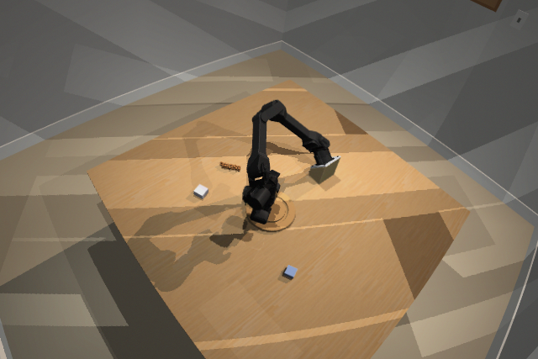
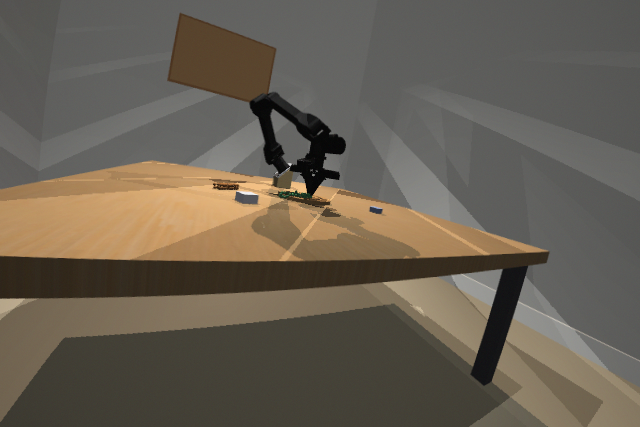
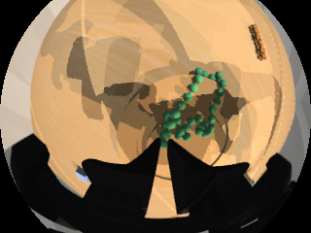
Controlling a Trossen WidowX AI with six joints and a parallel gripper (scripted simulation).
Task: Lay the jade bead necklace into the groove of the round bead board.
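My gripper tip is 40 mm past the round wooden bead board, 10 mm to the left of it and 10 mm above it. Also, from my gripper tip: blue block: 250 mm to the left, 50 mm ahead, 10 mm below; pale grey block: 220 mm to the right, 160 mm ahead, 10 mm below.
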